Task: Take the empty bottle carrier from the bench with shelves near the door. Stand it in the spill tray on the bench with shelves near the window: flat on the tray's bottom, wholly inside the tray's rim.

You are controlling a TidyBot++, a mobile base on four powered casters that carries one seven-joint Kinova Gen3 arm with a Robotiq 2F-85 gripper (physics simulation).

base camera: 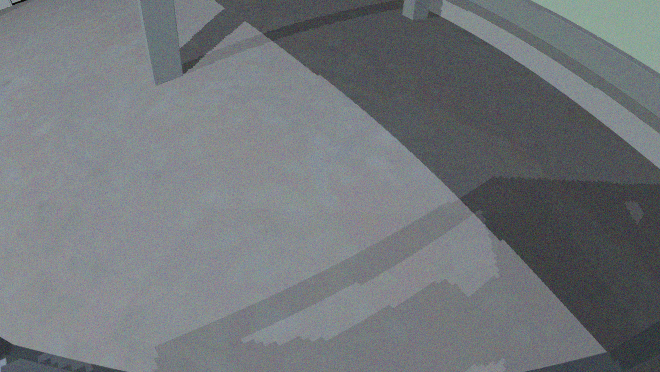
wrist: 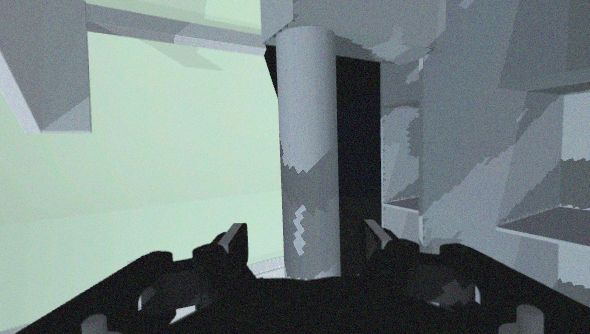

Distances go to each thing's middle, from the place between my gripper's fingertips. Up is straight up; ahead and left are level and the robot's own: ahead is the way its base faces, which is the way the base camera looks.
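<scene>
I see the grey bottle carrier (wrist: 477, 111), which sits 110 mm below my hand, 40 mm to the right of it and 30 mm behind it.
</scene>
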